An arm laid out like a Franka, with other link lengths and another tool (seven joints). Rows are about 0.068 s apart.
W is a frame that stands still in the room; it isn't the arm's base.
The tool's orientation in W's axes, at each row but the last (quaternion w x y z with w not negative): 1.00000 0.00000 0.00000 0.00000; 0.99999 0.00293 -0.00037 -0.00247; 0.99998 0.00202 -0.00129 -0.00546; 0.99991 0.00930 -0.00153 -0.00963; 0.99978 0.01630 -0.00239 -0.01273; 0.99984 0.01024 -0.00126 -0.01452; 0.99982 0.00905 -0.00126 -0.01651; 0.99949 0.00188 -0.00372 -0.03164; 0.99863 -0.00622 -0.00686 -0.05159; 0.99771 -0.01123 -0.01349 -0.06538; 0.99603 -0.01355 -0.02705 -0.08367; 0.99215 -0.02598 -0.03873 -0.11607
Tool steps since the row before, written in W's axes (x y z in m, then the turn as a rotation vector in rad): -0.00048 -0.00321 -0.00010 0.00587 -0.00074 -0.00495; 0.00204 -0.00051 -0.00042 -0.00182 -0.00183 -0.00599; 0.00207 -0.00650 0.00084 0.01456 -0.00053 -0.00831; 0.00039 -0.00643 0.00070 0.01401 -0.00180 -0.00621; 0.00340 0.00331 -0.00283 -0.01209 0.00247 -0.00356; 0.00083 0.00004 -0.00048 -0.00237 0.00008 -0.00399; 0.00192 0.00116 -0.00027 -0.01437 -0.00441 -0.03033; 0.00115 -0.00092 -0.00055 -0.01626 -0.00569 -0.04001; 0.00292 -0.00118 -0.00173 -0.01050 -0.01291 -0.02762; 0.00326 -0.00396 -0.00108 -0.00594 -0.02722 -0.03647; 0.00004 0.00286 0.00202 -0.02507 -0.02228 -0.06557; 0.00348 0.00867 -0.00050 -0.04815 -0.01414 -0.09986
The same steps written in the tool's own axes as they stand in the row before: -0.00048 -0.00321 -0.00010 0.00587 -0.00074 -0.00495; 0.00204 -0.00050 -0.00042 -0.00182 -0.00187 -0.00598; 0.00214 -0.00647 0.00086 0.01454 -0.00040 -0.00835; 0.00052 -0.00641 0.00082 0.01402 -0.00165 -0.00622; 0.00330 0.00330 -0.00295 -0.01216 0.00204 -0.00358; 0.00083 0.00005 -0.00048 -0.00238 -0.00007 -0.00398; 0.00188 0.00122 -0.00030 -0.01428 -0.00543 -0.03020; 0.00120 -0.00085 -0.00056 -0.01616 -0.00687 -0.03987; 0.00300 -0.00085 -0.00178 -0.00951 -0.01360 -0.02765; 0.00372 -0.00348 -0.00126 -0.00338 -0.02700 -0.03695; -0.00032 0.00278 0.00210 -0.02467 -0.02468 -0.06486; 0.00135 0.00925 -0.00022 -0.05176 -0.02068 -0.09687
